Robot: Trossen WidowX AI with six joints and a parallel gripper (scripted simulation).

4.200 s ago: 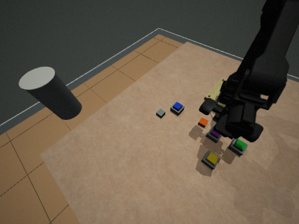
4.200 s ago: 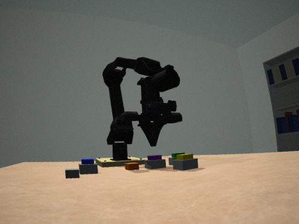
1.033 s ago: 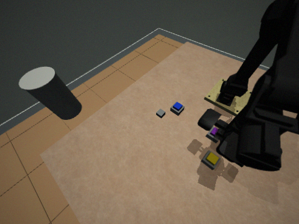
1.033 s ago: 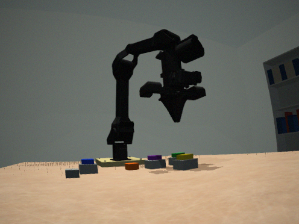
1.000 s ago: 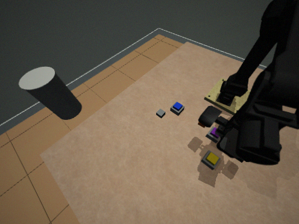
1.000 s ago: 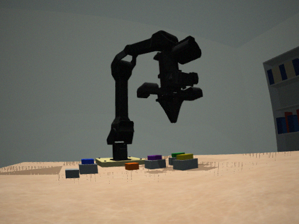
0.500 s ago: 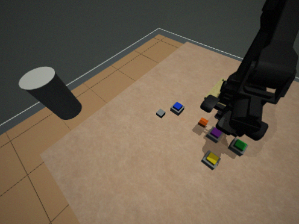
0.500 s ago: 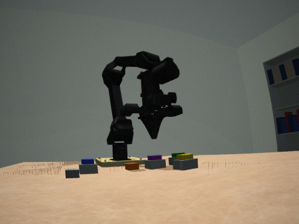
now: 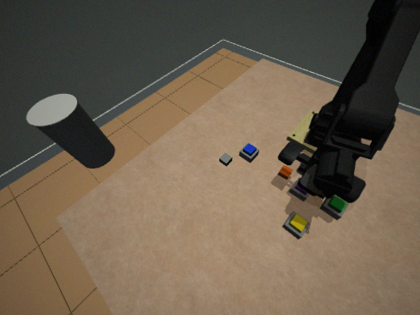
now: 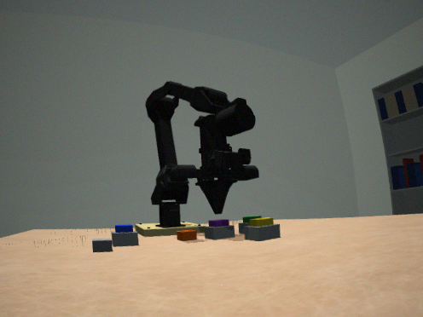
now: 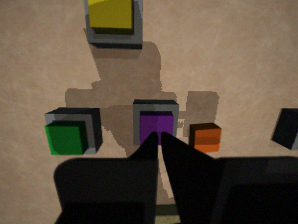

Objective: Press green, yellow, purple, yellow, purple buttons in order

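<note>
The purple button is 2 cm below my gripper tip. Also, from my gripper tip: green button 9 cm to the left, 2 cm below; yellow button 11 cm ahead, 2 cm to the left, 2 cm below; orange block 3 cm behind, 6 cm to the right, 4 cm below.
</note>
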